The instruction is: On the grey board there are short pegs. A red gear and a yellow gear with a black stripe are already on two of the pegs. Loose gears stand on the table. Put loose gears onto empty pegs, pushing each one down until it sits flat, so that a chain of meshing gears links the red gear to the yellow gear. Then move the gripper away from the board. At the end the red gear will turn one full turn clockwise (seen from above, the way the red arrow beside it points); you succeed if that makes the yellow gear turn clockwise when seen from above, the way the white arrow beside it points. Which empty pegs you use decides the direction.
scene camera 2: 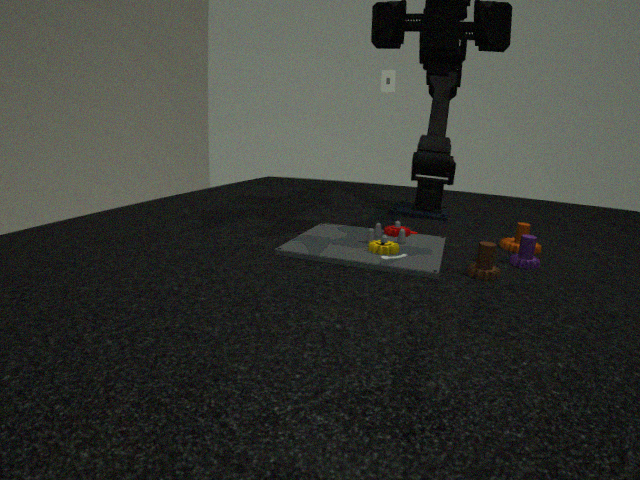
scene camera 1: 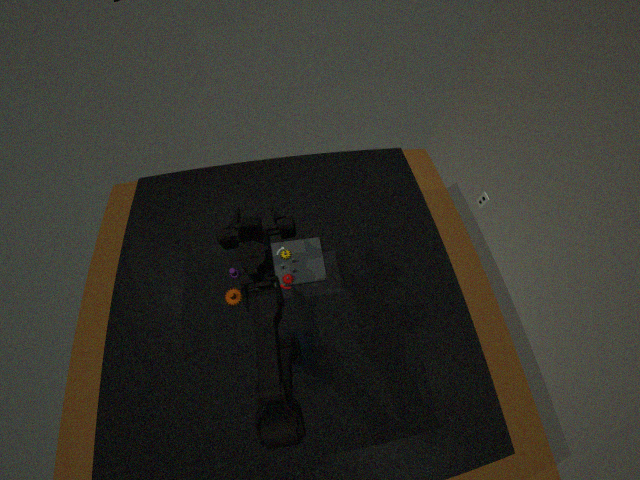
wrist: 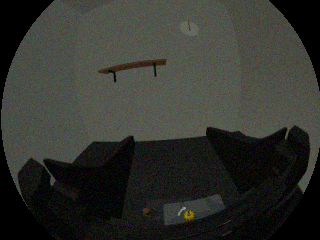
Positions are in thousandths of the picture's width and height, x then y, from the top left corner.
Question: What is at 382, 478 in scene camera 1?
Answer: The gripper.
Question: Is the gripper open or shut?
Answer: Open.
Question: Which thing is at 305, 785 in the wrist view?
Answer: The gripper.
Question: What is the gripper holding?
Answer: Nothing.
